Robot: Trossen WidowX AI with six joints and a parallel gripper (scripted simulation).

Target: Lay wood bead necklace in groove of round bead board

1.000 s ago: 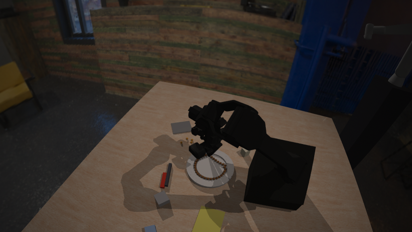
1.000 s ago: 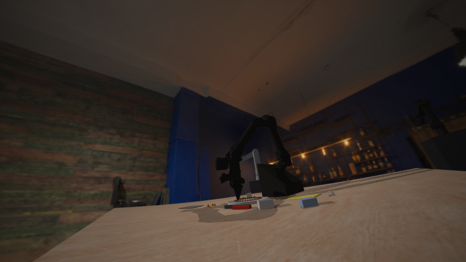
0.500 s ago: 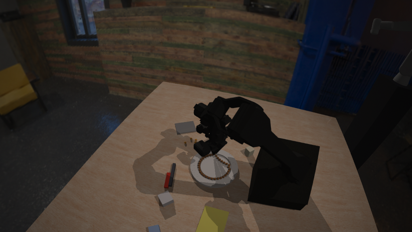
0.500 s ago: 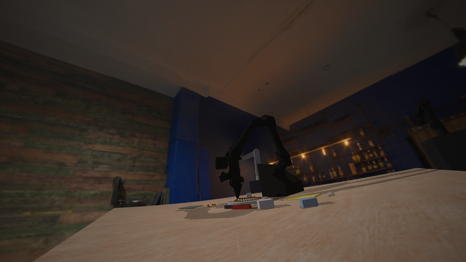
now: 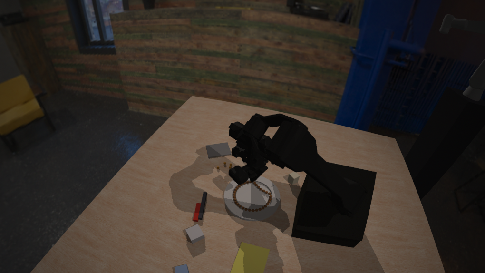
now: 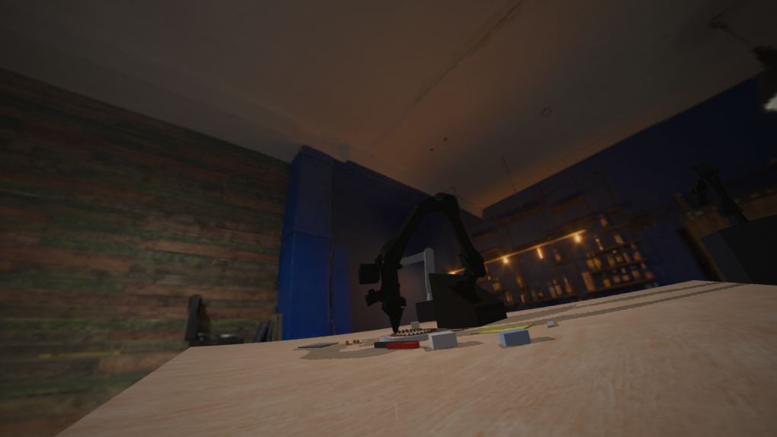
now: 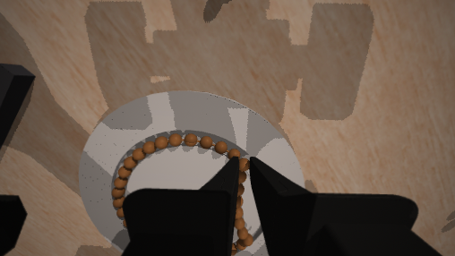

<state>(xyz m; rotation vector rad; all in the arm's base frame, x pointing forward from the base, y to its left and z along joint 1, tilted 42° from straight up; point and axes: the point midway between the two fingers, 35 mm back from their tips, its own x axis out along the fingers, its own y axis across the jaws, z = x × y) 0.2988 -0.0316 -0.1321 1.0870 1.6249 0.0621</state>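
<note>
Right now my gripper tip is 10 mm past the round white bead board, 60 mm to the right of it and 10 mm above it. Round my gripper tip: grey tile 180 mm ahead, 150 mm to the right, 20 mm below; then dark bar 150 mm ahead, 170 mm to the left, 10 mm below; then pale cube 150 mm behind, 50 mm to the right.
</note>
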